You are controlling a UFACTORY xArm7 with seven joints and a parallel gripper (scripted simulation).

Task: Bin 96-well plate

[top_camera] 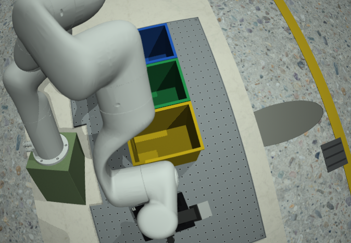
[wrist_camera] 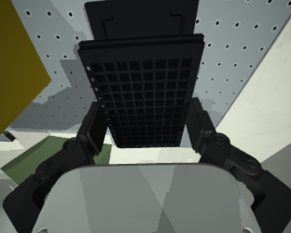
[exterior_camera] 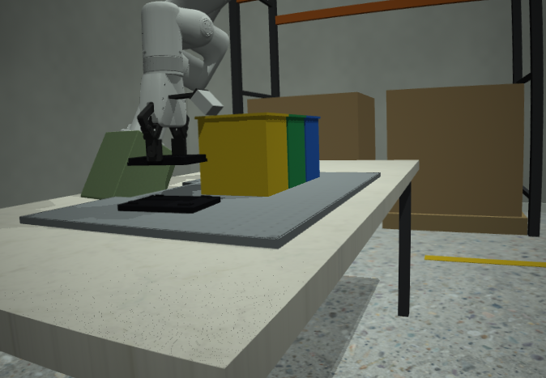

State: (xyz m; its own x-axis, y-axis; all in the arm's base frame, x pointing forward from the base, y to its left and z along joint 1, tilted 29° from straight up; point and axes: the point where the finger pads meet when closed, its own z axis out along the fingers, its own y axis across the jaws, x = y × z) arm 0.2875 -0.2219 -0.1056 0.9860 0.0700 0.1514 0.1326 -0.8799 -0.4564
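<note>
Right now the black plate nest is 100 mm below my hand. The rest, counted from my hand: black 96-well plate (10 mm below); yellow bin (220 mm to the left, 50 mm ahead, 10 mm below); green bin (350 mm to the left, 50 mm ahead, 10 mm below).
</note>
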